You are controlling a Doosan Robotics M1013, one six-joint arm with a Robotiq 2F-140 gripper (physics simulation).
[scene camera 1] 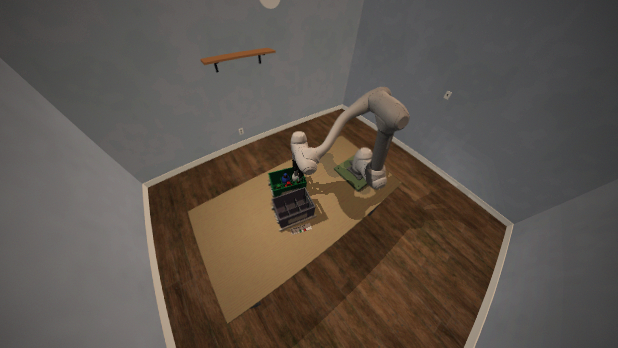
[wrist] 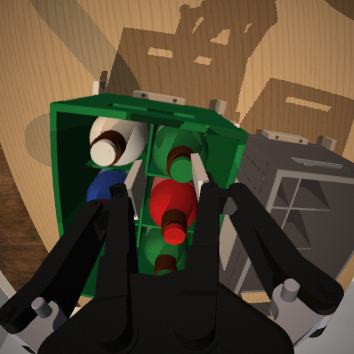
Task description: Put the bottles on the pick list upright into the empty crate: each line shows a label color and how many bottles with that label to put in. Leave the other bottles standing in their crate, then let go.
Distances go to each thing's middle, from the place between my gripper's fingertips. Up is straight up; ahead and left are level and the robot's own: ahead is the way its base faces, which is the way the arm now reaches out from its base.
Labels:
I see my gripper 90 mm short of the red bottle (wrist: 172,205) and 80 mm above it. The rest, counted from my hand: blue bottle (wrist: 98,189): 90 mm to the right, 80 mm below, 70 mm ahead.

